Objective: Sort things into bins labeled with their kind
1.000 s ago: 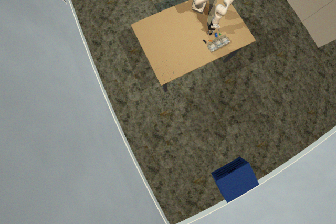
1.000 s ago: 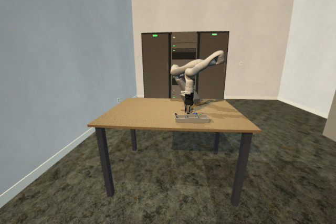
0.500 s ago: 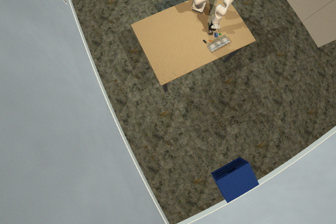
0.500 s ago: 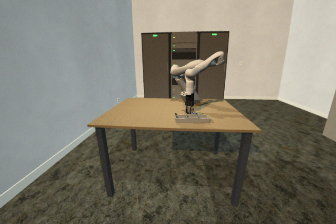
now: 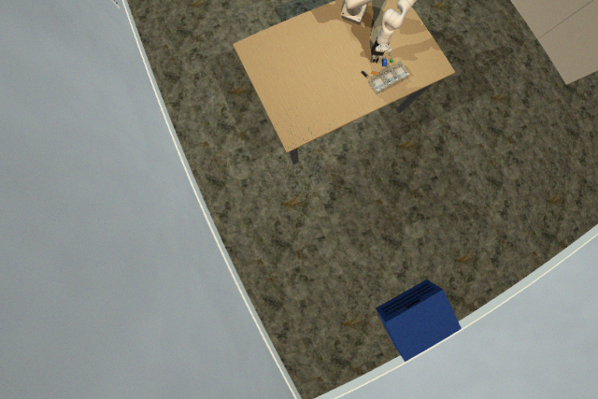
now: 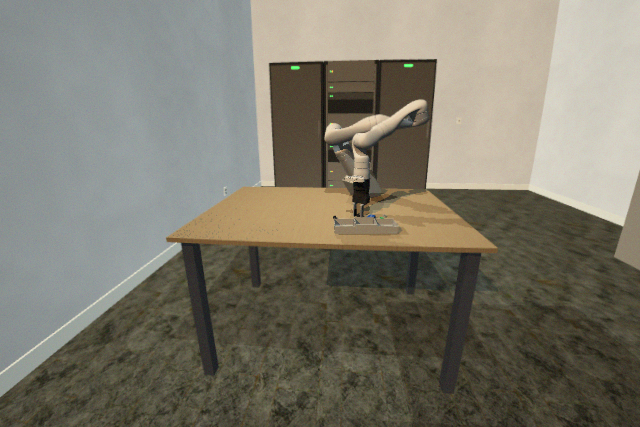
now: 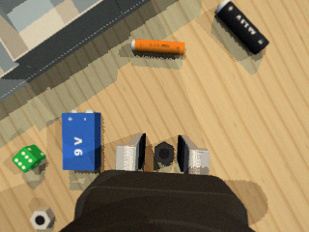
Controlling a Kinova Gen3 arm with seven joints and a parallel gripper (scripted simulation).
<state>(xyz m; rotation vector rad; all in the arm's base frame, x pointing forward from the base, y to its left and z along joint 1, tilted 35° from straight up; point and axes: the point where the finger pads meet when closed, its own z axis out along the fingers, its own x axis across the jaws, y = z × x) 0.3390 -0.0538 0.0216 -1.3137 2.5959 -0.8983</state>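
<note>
The black part lies 10 mm below my hand. The rest, counted from my hand: blue 9V battery (50 mm ahead, 40 mm to the left, 10 mm below); orange battery (70 mm ahead, 50 mm to the right, 10 mm below); green die (90 mm to the left, 60 mm ahead, 10 mm below).
</note>
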